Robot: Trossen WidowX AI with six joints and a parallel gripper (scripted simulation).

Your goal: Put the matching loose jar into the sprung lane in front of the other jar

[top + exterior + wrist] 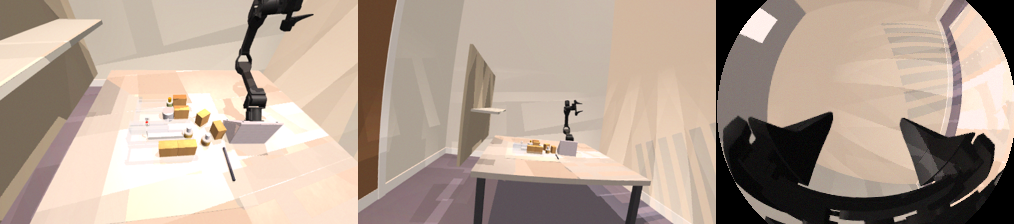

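Right now the dark rod is 51 cm below my gripper tip, 39 cm to the left of it and 35 cm ahead of it. Also, from my gripper tip: clear sprung lane: 66 cm ahead, 50 cm below, 22 cm to the left; then wall shelf: 101 cm ahead, 22 cm to the left, 15 cm below; then red mark: 69 cm ahead, 45 cm below, 21 cm to the left.
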